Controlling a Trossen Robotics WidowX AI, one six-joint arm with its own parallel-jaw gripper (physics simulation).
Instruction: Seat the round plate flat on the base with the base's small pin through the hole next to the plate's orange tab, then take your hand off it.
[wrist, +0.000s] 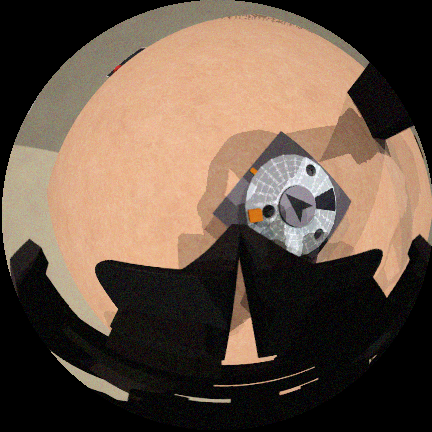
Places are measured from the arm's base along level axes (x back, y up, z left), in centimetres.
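Pixels of known places: gripper, fingertip midpoint: (237, 230).
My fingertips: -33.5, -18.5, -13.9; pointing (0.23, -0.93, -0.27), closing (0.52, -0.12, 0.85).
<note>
Behind a point stands the place of what it marks, as x, y, z.
The round plate (272, 172) {-27.7, -23.7, -13.6}, silvery with a tile-like pattern, lies on the dark grey square base (282, 141) {-23.3, -25.0, -14.2}. Whether it is fully flat is hard to tell. Its orange tab (255, 215) {-32.1, -22.2, -13.1} is at its left edge, next to a dark hole (268, 211) {-31.1, -25.0, -11.9}. Two more holes show at its upper right and lower right. A round grey hub (290, 193) {-28.5, -23.5, -11.1} with a dark arrow shape shows at its centre. No small pin can be made out. My gripper (237, 230) {-33.5, -18.5, -13.9} is shut and empty, its tips overlapping the base's lower-left side and the plate's lower-left rim in this view.
A small orange mark (254, 171) {-28.2, -24.9, -15.2} shows at the base's upper-left edge, apart from the plate's tab. The base rests on a light wood-coloured table top (135, 150) {-32.5, -27.4, -32.9}. A black block-like part (382, 102) stands at the upper right. A dark, partly red object (125, 62) shows beyond the table's upper-left edge.
</note>
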